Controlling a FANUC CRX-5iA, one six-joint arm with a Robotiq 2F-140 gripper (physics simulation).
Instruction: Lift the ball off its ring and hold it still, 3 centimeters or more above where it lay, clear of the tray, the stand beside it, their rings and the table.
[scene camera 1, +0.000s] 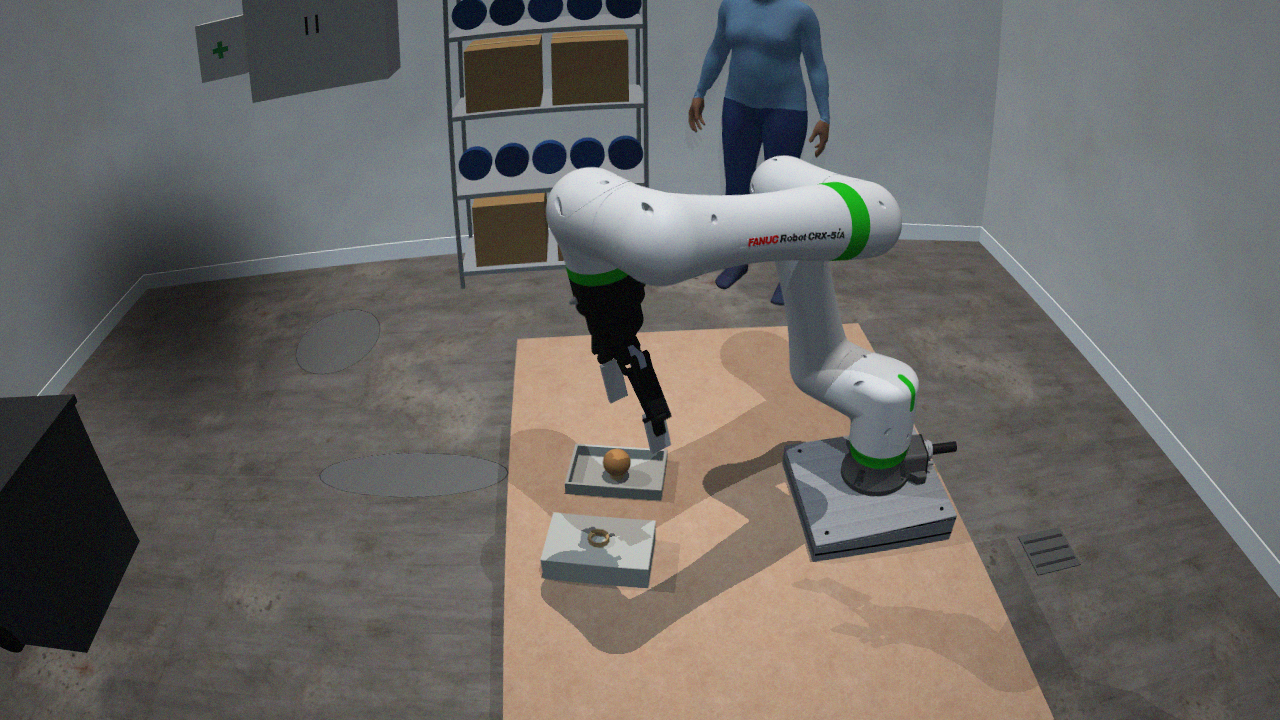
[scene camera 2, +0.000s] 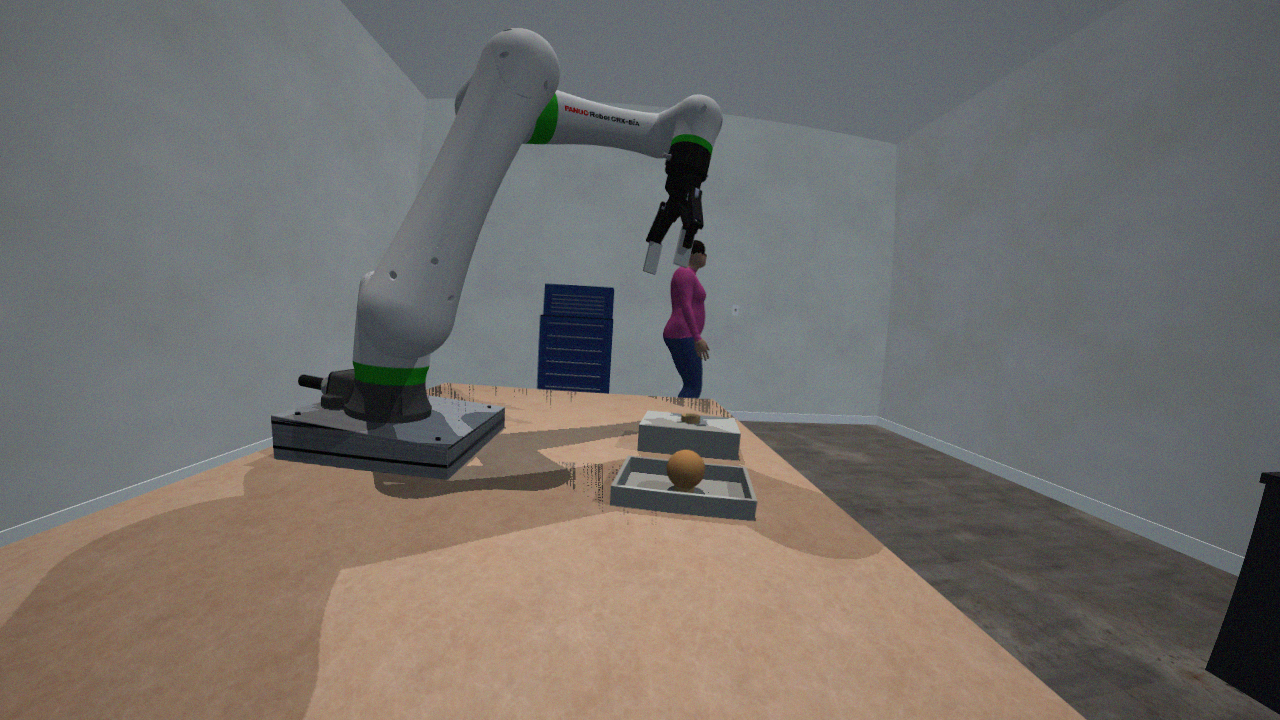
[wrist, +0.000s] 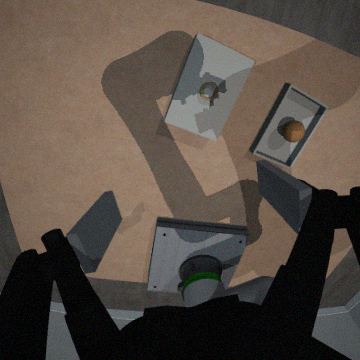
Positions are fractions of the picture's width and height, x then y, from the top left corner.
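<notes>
There's an orange-brown ball (scene camera 2: 0.54, 0.65) here. I can also see a shallow grey tray (scene camera 2: 0.57, 0.68), and the tray shows in scene camera 1 (scene camera 1: 0.50, 0.67) and in the wrist view (wrist: 0.81, 0.29) too. Then there's a grey block stand (scene camera 1: 0.48, 0.77); you'd also find the stand in scene camera 2 (scene camera 2: 0.56, 0.61) and in the wrist view (wrist: 0.59, 0.21). As for my gripper (scene camera 1: 0.50, 0.59), the wrist view has it as well (wrist: 0.52, 0.53).
</notes>
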